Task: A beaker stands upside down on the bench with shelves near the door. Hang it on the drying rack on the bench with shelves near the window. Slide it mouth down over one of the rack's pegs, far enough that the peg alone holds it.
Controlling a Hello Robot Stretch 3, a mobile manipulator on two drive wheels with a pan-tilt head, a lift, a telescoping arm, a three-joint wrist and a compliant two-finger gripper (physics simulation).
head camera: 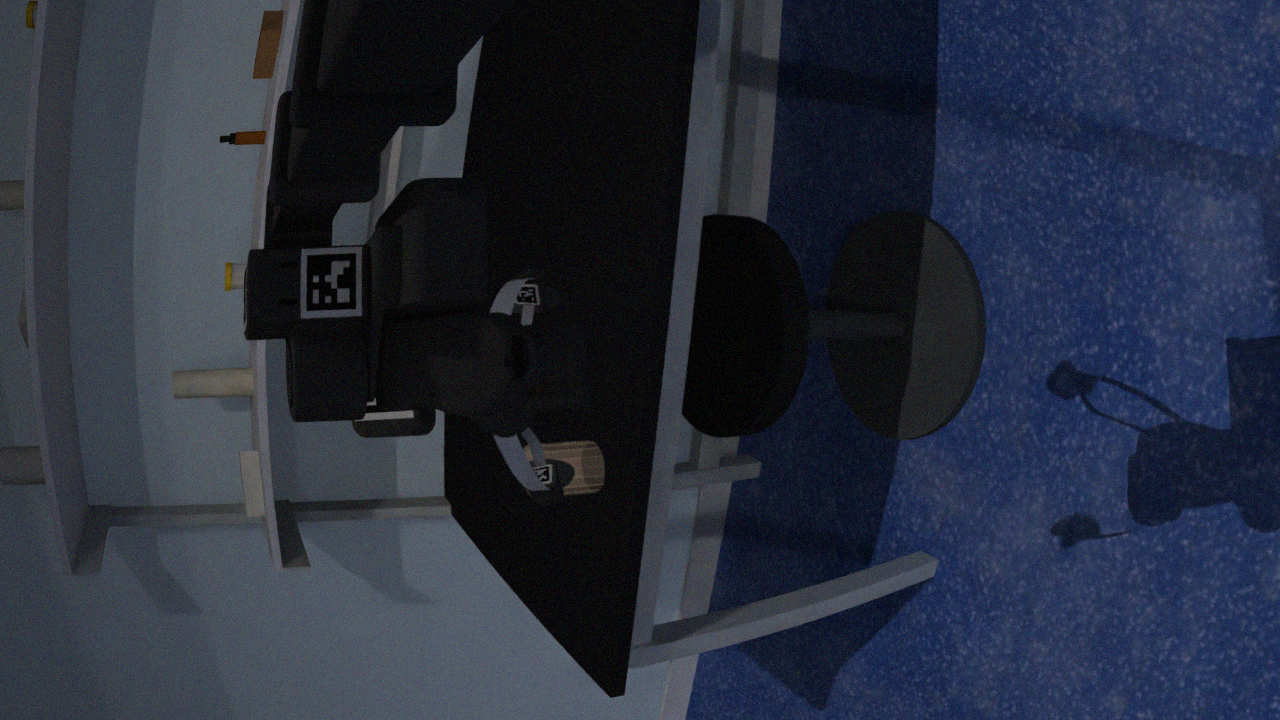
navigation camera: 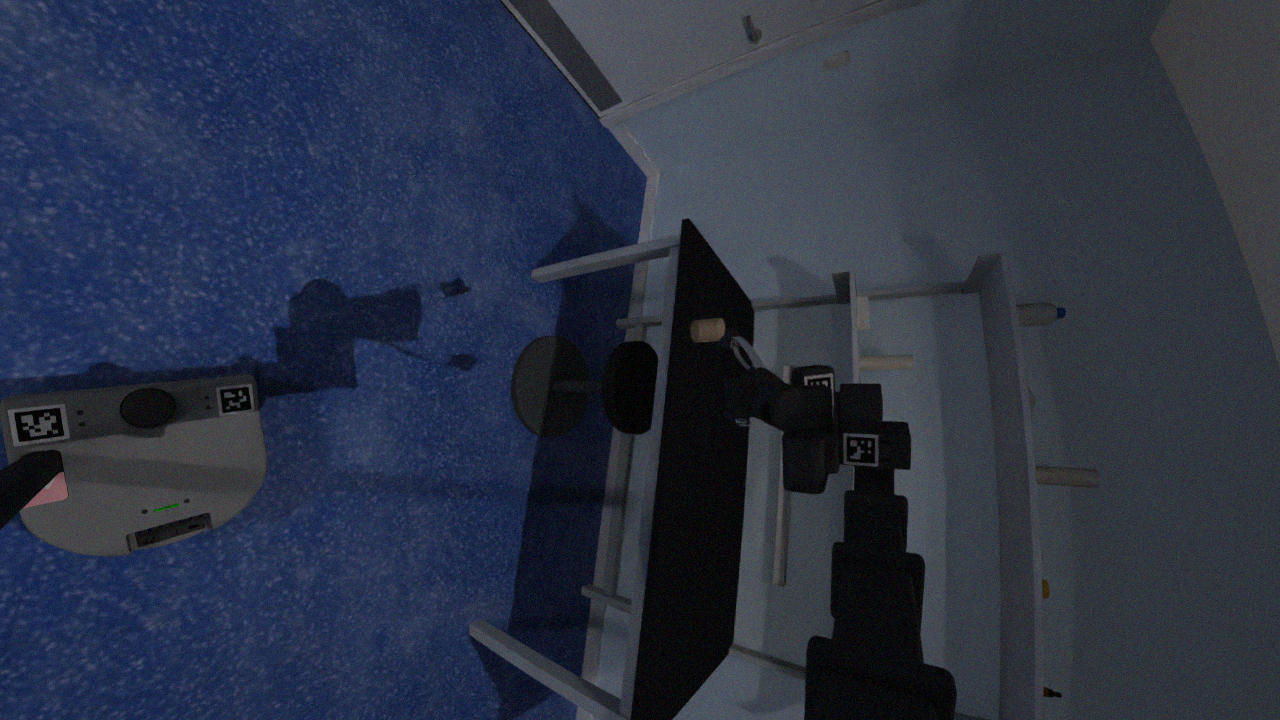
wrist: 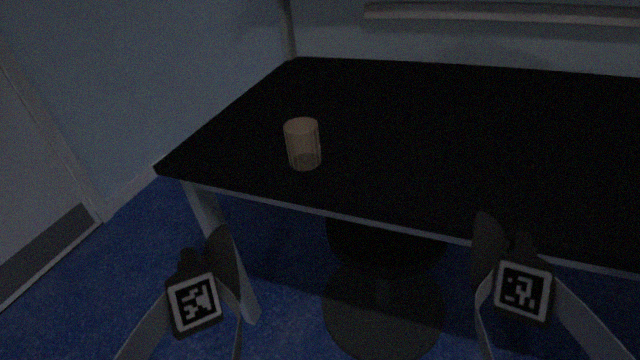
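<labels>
A beaker is there in the head camera view (586,458). The navigation camera view shows me the beaker too, and so does the wrist view. What I see on the beaker (navigation camera: 717,331) is the same spot as the one on the beaker (wrist: 301,134).
</labels>
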